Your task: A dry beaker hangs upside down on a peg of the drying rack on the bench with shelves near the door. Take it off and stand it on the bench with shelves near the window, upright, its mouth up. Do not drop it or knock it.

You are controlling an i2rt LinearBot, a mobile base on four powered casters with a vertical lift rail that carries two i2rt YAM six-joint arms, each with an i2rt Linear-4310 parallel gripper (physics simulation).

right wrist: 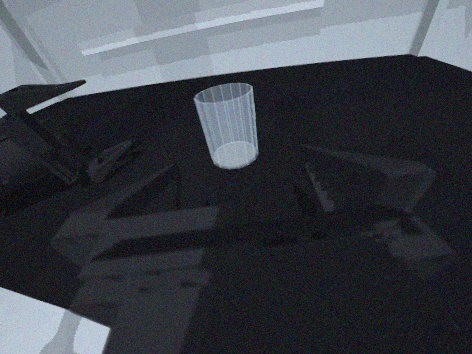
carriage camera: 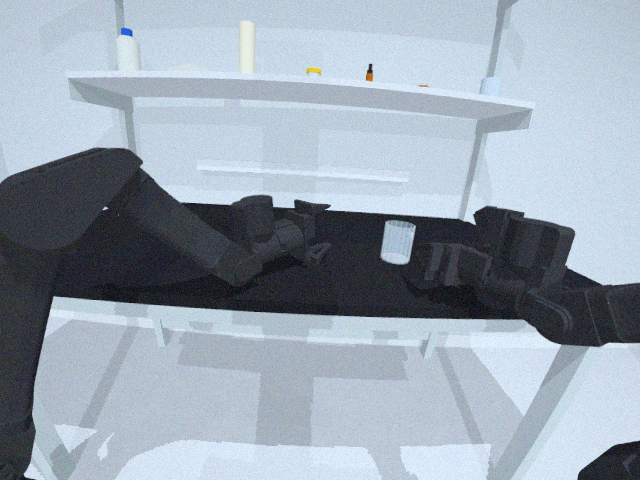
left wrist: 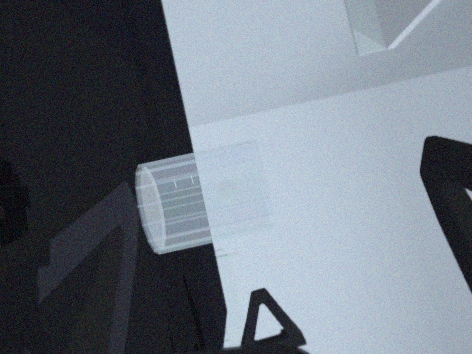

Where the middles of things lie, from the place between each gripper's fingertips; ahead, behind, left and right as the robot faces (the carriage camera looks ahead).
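Clear glass beaker (carriage camera: 398,237): 170 mm to the right of my left hand, 10 mm ahead of it, 30 mm below it.
Relative to the clear glass beaker, my right hand is 40 mm to the right of it, 30 mm above it and 110 mm short of it.
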